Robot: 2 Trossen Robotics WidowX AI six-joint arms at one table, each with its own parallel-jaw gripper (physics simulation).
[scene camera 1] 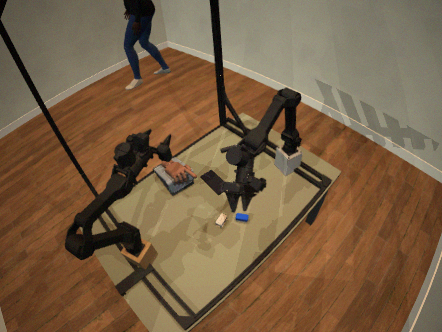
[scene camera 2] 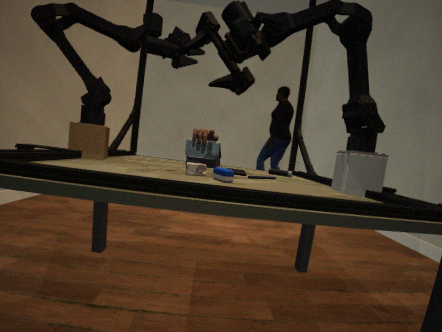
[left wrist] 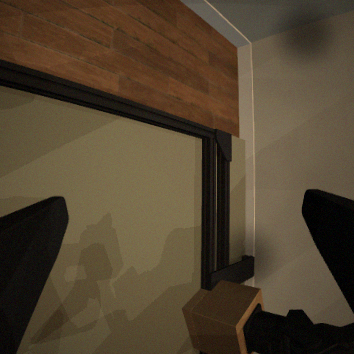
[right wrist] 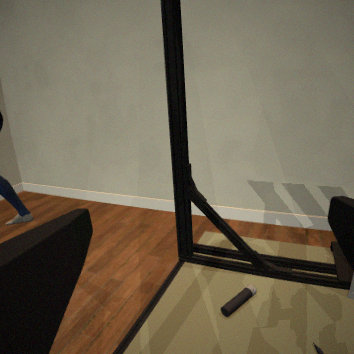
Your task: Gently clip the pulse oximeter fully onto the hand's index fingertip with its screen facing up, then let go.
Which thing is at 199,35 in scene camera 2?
My left gripper.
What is my right gripper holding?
Nothing.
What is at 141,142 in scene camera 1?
My right gripper.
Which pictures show my right gripper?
Scene camera 1, scene camera 2 and the right wrist view only.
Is my left gripper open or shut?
Open.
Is my right gripper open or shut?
Open.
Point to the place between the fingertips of my left gripper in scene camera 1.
At 239,211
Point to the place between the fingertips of my left gripper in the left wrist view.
186,204
